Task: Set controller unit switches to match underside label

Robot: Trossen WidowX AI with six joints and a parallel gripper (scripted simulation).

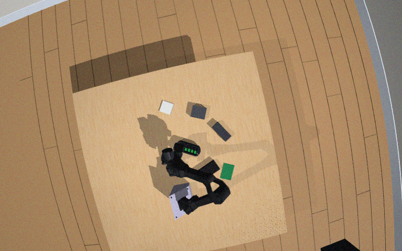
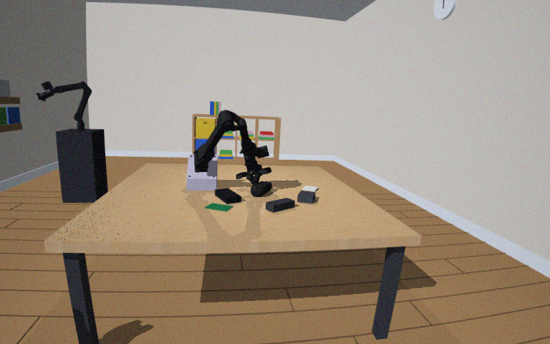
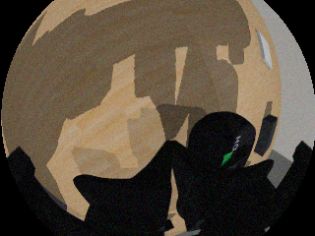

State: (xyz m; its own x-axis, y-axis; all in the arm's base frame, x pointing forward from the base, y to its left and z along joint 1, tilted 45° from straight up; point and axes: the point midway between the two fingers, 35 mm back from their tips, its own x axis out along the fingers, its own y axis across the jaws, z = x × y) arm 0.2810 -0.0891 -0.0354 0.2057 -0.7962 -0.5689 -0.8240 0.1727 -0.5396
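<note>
My gripper tip is 16 cm past the black block, 14 cm to the left of it and 1 cm below it. Round my gripper tip: dark grey oblong block (29 cm to the right, 6 cm ahead, 1 cm above); white block (30 cm ahead, 1 cm to the left); dark grey square block (21 cm ahead, 19 cm to the right, 1 cm above).
</note>
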